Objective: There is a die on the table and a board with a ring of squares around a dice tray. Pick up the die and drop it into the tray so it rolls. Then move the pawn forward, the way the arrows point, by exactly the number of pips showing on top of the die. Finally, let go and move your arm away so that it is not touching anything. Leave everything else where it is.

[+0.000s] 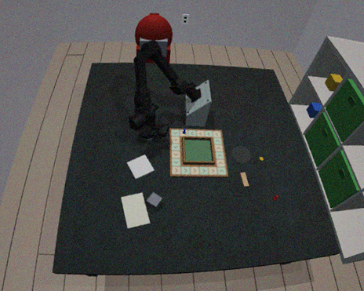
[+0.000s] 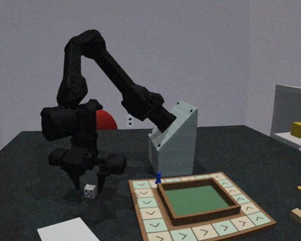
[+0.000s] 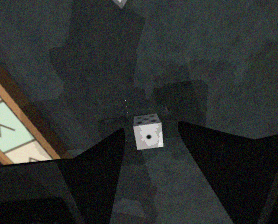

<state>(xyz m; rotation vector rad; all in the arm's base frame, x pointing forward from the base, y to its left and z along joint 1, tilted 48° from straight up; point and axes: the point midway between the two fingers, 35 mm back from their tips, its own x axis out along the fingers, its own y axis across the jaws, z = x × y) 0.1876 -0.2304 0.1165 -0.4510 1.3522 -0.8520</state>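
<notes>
Right now the blue pawn is 30 mm behind my gripper tip, 180 mm to the left of it and 10 mm above it. From my gripper tip the other things lie so: grey cube: 360 mm ahead, 40 mm to the left, 10 mm above; wooden block: 240 mm ahead, 470 mm to the left, 10 mm below; white die: right at my gripper tip.
</notes>
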